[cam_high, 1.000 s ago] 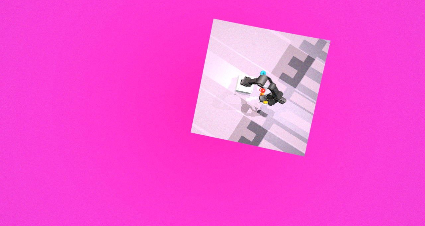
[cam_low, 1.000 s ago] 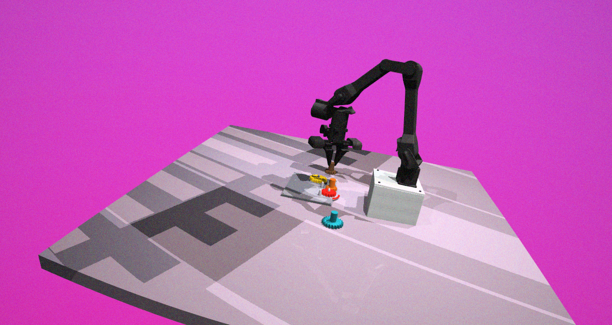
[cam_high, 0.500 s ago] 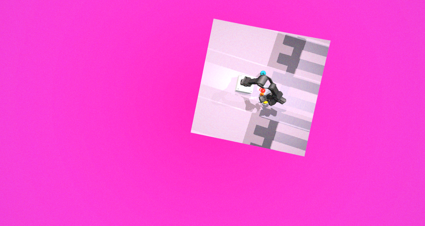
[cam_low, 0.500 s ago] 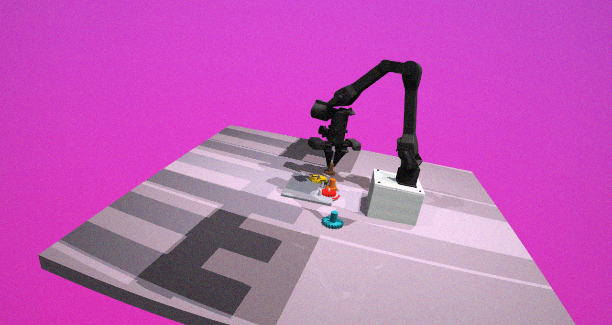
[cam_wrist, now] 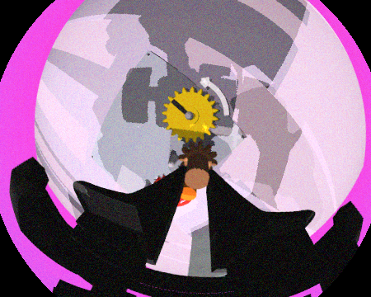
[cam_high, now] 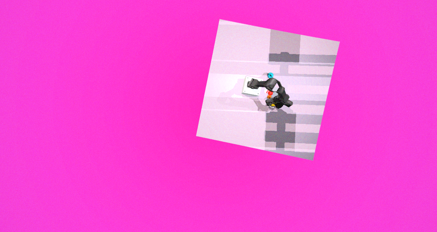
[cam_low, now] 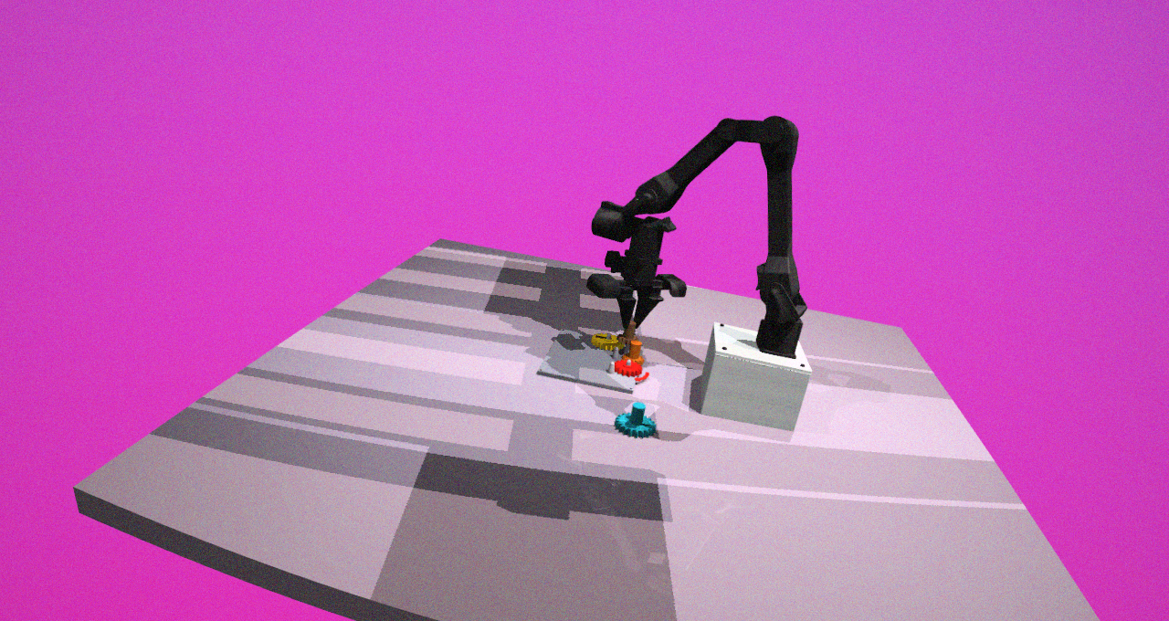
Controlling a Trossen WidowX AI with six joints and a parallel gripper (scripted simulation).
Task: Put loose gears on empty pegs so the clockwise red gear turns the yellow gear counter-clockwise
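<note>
The orange gear lies 20 mm behind my gripper tip, 40 mm to the left of it and 40 mm below it. Also, from my gripper tip: brown gear: 10 mm below; then white arrow: 30 mm ahead, 70 mm to the right, 50 mm below; then red gear: 10 mm behind, 80 mm to the left, 40 mm below.
</note>
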